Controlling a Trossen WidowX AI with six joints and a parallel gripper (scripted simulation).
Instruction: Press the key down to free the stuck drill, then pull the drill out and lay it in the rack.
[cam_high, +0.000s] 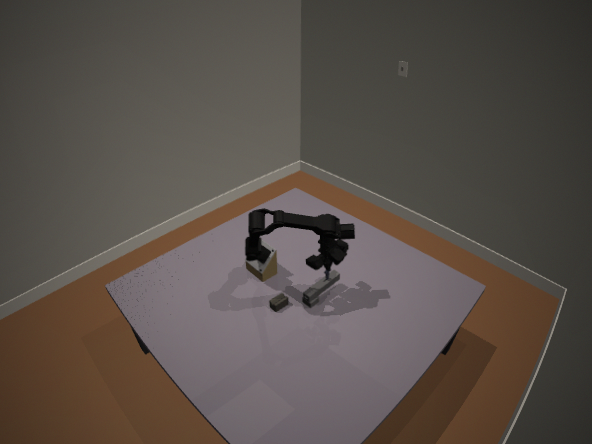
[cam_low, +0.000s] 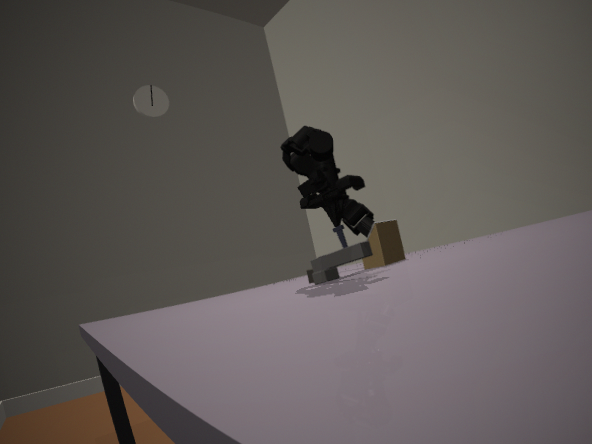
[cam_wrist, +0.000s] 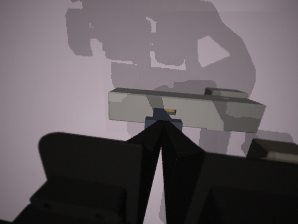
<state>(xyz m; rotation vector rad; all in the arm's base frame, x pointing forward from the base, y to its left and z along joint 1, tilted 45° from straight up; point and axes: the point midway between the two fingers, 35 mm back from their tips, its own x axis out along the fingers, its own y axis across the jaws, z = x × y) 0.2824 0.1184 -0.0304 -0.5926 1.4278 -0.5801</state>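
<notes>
Right now the blue key is 30 mm below my gripper tip. Round my gripper tip: grey block (80 mm below, 30 mm to the right, 10 mm behind); then olive block (190 mm to the right, 110 mm below, 80 mm behind); then drill (80 mm below, 50 mm to the right, 10 mm behind).
</notes>
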